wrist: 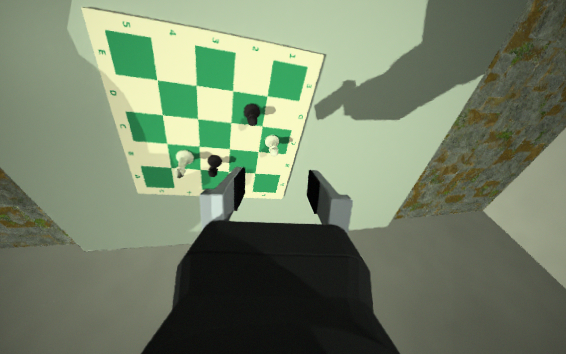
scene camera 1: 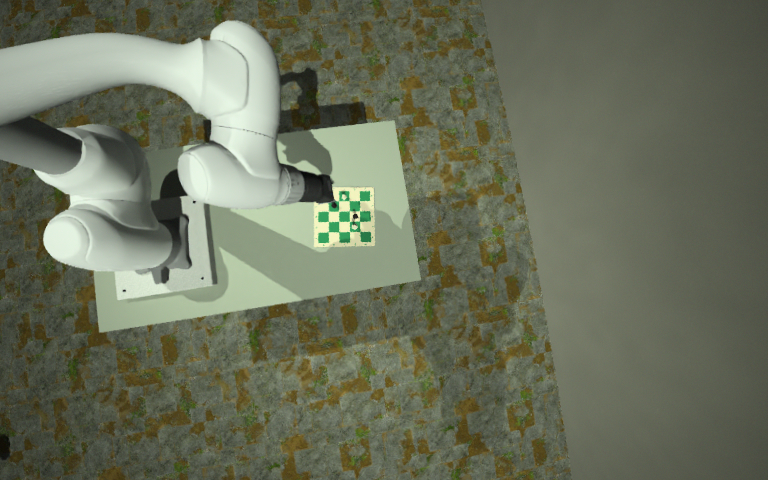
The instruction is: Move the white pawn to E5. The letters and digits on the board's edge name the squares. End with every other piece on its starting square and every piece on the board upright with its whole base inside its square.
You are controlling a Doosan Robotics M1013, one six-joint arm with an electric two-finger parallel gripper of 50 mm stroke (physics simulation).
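Places are measured from the arm's base along level axes (x ahead, y right, z down), in metres.
Where they show: gripper, between the fingertips: [wrist: 276, 181] [scene camera 1: 331, 192]; arm's base, origin of its link: [scene camera 1: 163, 245].
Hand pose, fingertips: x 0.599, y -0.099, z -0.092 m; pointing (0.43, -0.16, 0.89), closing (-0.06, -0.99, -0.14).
Note:
Each offset is from my fingertips to the centre of the thing. "spot": to the spot under its first point. Level surfaces: height alone.
The white pawn @(dx +0.031, dy -0.011, dz +0.100 m) [scene camera 1: 344, 195] [wrist: 272, 144] stands upright on C1; it is short with a round head. The board [scene camera 1: 372, 246] [wrist: 190, 27] lies flat. Square E5 @(spot: dx -0.058, dy +0.129, dz +0.115 m) [scene camera 1: 323, 237] [wrist: 131, 55] is a green corner square with no piece on it. My gripper [scene camera 1: 332, 198] [wrist: 276, 181] is open with nothing between its fingers. It is above the board's near part, and in the wrist view the pawn shows beyond the gap between the fingertips. In scene camera 1 the fingers are small and partly hidden.
A black piece @(dx -0.009, dy +0.016, dz +0.100 m) [scene camera 1: 334, 205] [wrist: 251, 113] stands on D2, diagonally beside the pawn. Another black piece @(dx +0.064, dy +0.065, dz +0.100 m) [scene camera 1: 355, 216] [wrist: 214, 163] stands on B3. A taller white piece @(dx +0.058, dy +0.102, dz +0.094 m) [scene camera 1: 354, 226] [wrist: 184, 159] stands on B4. The pale table top @(dz +0.121 m) [scene camera 1: 385, 266] [wrist: 355, 165] surrounds the board.

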